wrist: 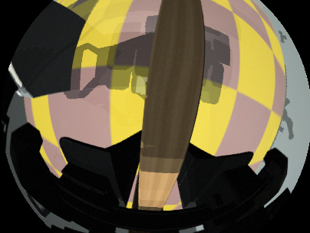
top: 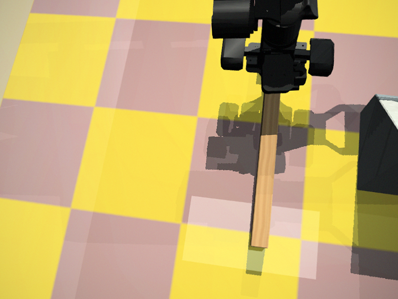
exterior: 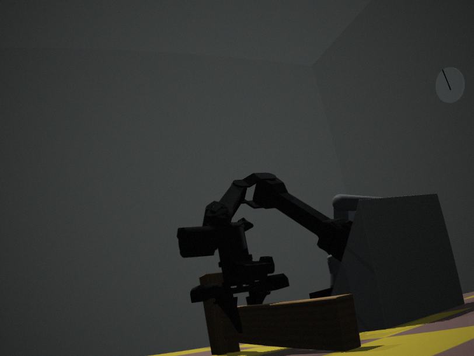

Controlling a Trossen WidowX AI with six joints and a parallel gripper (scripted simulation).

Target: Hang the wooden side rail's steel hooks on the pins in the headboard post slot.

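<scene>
Right now the dark wooden headboard post is 140 mm to the right of my gripper tip, 40 mm above it and 10 mm behind it.
</scene>
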